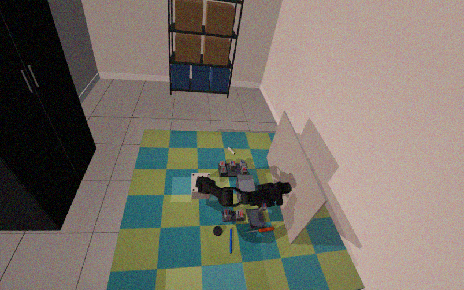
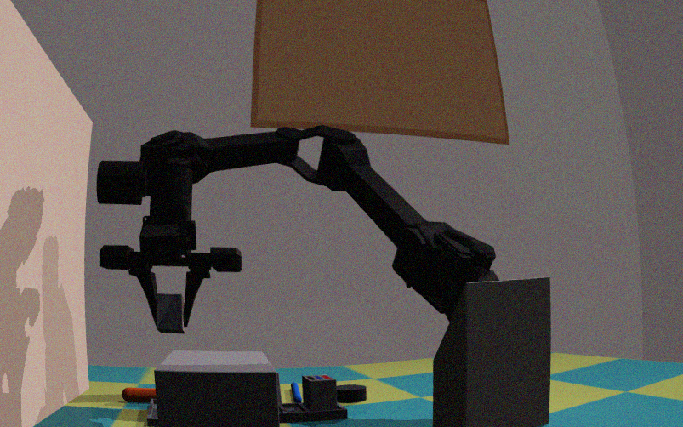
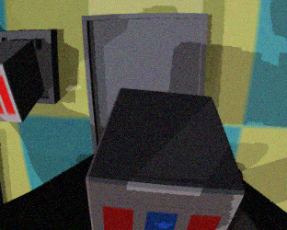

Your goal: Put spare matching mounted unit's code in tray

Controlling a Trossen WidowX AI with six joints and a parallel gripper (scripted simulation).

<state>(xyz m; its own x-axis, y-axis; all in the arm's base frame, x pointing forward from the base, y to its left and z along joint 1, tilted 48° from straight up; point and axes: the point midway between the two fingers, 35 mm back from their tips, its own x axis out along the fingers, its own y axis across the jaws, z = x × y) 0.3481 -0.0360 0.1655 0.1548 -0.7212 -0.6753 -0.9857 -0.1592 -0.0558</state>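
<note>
Right now the dark tray is 10 mm behind my gripper tip and 120 mm below it. Also, from my gripper tip: blue pen 170 mm behind, 150 mm to the right, 110 mm below; then grey box 70 mm behind, 180 mm to the left, 70 mm below; then black disc 240 mm behind, 100 mm to the right, 110 mm below.
</note>
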